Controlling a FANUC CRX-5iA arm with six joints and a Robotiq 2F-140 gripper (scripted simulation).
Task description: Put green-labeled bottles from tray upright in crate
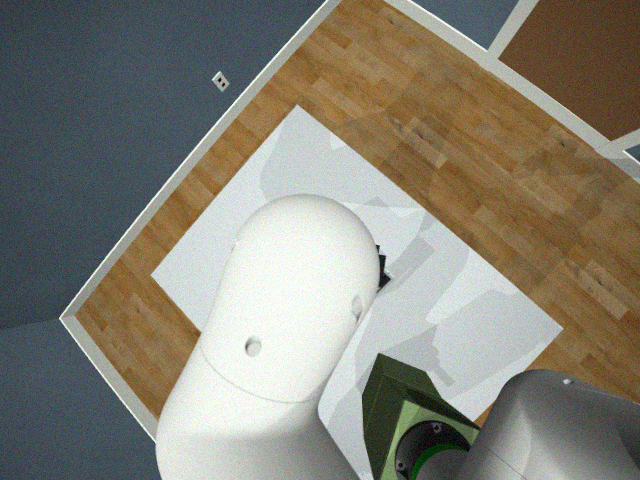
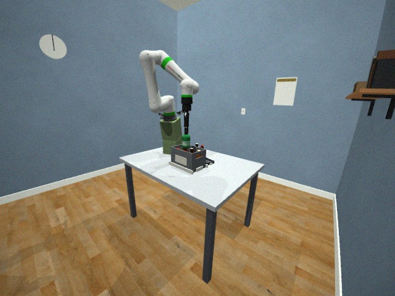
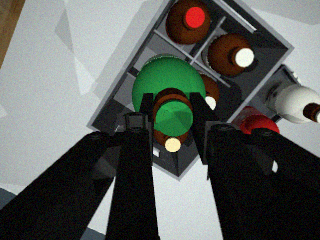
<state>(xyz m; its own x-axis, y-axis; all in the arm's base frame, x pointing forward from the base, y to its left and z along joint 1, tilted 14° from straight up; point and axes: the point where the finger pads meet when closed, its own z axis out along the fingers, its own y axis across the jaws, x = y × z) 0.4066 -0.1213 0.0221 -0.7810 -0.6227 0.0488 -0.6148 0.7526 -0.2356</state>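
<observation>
Now: hand 8 cm above the green-labeled bottle. Round my hand: white bottle 11 cm behind, 25 cm to the left, 26 cm below; red-labeled bottle 2 cm behind, 23 cm to the left, 26 cm below; crate 1 cm behind, 3 cm to the left, 26 cm below.
</observation>
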